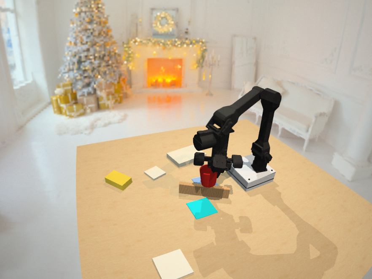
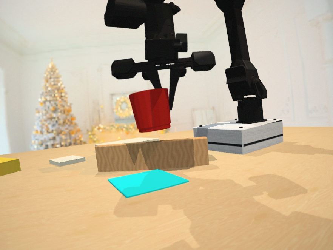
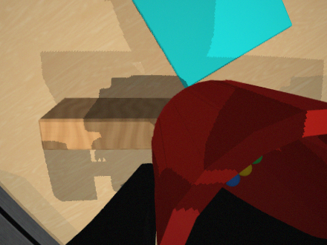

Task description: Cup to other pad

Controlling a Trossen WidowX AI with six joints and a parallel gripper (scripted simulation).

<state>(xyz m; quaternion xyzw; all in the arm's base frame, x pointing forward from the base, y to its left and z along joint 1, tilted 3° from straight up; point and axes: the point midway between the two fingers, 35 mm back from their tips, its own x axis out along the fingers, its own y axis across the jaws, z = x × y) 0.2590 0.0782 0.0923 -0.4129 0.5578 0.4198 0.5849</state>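
The cyan pad is 7 cm ahead of my gripper tip, 6 cm to the left of it and 12 cm below it. Round my gripper tip: blue pad 1 cm ahead, 10 cm to the right, 12 cm below; then red cup 3 cm ahead, 1 cm to the right; then wooden block 4 cm ahead, 2 cm to the right, 9 cm below.
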